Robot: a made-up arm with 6 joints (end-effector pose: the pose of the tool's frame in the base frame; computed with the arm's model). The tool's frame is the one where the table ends. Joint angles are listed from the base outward.
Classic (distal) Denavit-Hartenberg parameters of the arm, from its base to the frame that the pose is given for. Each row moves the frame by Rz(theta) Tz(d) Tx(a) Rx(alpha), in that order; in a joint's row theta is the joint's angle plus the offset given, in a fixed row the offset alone. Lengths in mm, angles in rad.
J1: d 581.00  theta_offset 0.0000  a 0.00  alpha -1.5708
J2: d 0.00  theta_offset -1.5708  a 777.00  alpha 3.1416
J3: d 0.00  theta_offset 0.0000  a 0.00  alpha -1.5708
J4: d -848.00  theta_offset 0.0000  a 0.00  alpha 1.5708
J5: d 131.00  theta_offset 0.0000  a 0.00  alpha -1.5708
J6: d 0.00  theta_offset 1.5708  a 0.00  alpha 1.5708
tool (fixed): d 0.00  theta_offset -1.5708  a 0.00  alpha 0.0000
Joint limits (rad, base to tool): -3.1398..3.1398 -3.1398..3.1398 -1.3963..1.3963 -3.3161..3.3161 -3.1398..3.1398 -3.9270..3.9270
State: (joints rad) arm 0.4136 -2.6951 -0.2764 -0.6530 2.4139 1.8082
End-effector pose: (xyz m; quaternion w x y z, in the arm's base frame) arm -0.7995 -0.4645 0.5009 0.0810 -0.8192 0.2258 0.5210
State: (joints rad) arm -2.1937 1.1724 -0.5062 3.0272 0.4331 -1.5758
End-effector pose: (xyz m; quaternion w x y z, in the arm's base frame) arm -0.2675 -0.5955 0.0377 0.6983 0.4257 0.5711 -0.0703
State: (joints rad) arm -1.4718 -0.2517 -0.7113 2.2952 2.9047 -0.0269
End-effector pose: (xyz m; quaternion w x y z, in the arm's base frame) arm 0.1467 -0.5984 1.0453 0.7145 -0.1744 -0.3463 0.5823
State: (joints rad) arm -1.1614 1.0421 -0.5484 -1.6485 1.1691 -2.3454
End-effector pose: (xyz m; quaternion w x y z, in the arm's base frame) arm 0.2178 -0.4763 0.1277 0.1173 -0.2227 0.8749 0.4138
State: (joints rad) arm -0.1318 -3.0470 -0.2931 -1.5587 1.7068 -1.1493
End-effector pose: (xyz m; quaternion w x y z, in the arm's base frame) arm -0.8021 0.1047 0.2493 0.6557 -0.2549 0.2983 -0.6451
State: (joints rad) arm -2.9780 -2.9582 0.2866 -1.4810 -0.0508 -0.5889
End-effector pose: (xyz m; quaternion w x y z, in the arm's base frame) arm 0.9834 0.1742 -0.1406 0.8547 -0.5137 0.0134 0.0735
